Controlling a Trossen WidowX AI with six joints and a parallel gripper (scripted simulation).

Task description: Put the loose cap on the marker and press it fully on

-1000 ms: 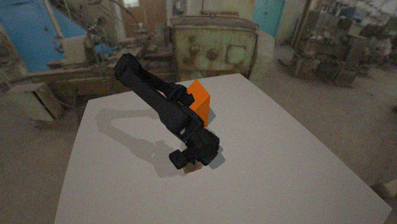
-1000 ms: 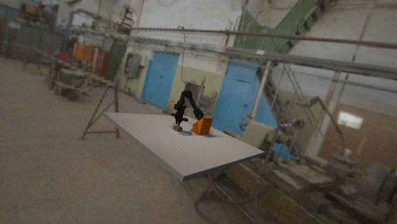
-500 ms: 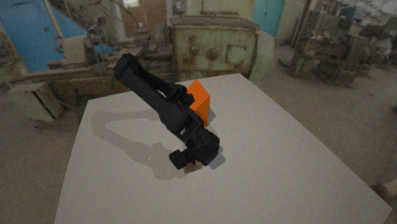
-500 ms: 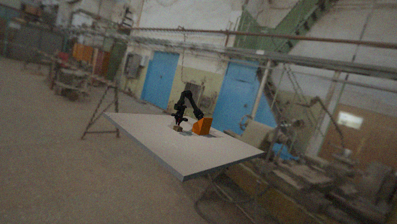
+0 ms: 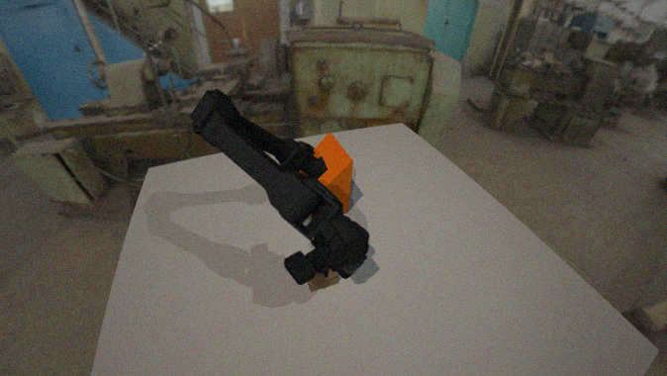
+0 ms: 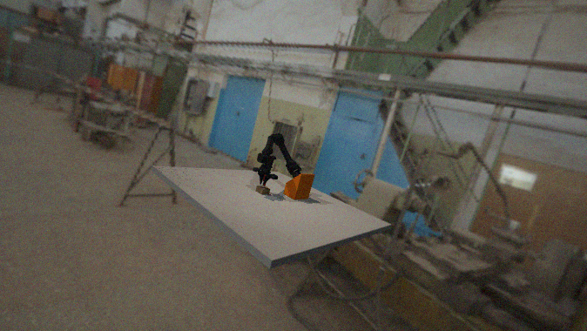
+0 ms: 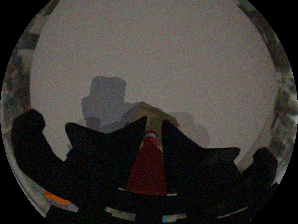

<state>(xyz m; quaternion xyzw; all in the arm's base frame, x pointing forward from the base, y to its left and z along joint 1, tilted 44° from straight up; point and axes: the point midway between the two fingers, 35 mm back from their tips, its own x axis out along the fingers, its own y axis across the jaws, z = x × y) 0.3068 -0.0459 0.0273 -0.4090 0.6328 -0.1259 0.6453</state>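
The red cap lies 30 mm behind my gripper tip, 10 mm to the right of it and 50 mm above it. From my gripper tip the other things lie so: brown holder block (40 mm behind, 10 mm to the right, 50 mm below).
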